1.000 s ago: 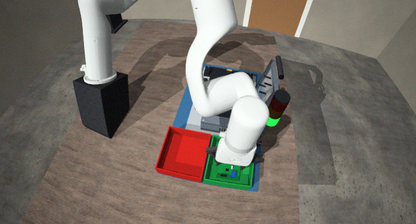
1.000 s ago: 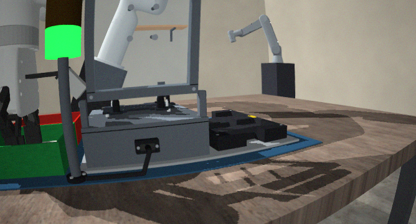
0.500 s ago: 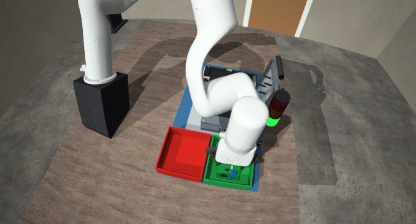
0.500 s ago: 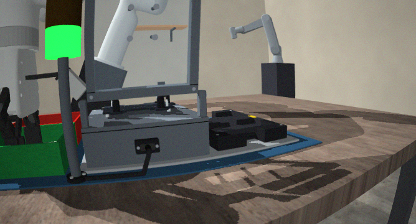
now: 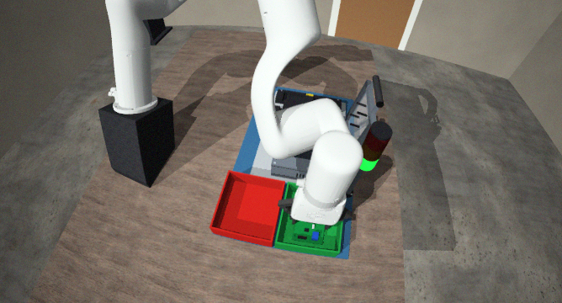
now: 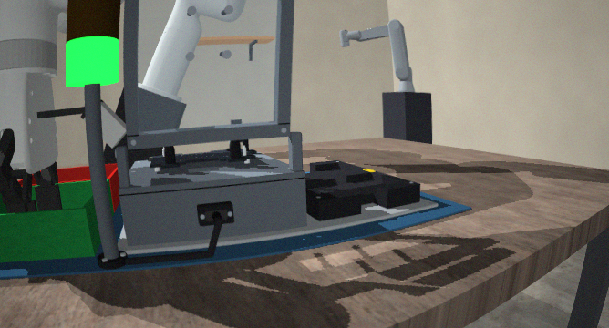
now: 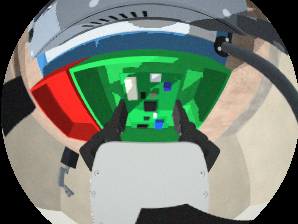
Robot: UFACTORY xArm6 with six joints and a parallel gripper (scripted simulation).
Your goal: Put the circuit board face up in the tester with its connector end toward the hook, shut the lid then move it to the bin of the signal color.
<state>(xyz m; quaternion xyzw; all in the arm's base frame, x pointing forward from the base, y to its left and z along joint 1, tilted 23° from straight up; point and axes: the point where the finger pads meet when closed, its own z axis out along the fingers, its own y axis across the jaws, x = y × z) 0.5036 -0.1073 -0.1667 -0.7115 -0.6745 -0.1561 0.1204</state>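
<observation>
My hand is 10 mm above the green bin. Also, from my hand: plate: 30 mm behind, 210 mm to the left, 50 mm above; red bin: 150 mm behind, 10 mm to the left, 10 mm below; green circuit board: 10 mm below.
</observation>
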